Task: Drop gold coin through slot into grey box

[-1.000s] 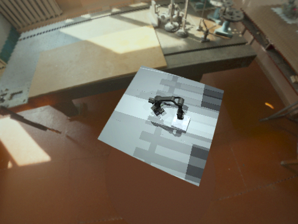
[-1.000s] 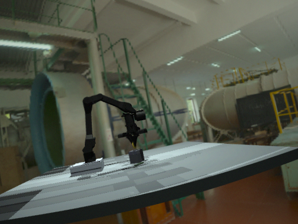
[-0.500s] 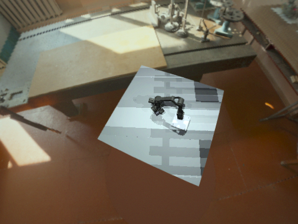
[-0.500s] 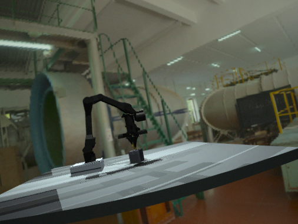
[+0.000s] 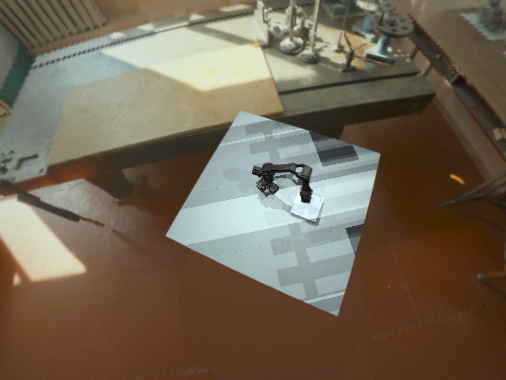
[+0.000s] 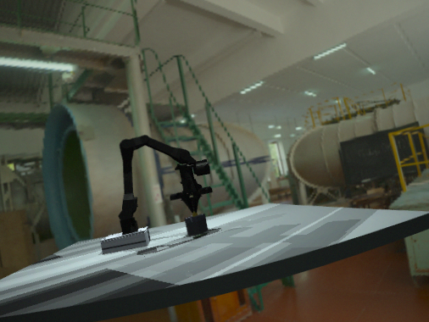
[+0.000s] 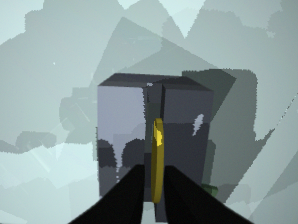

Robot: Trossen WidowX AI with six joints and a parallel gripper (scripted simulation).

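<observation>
Right now the gold coin is 5 cm below my gripper tip.
</observation>
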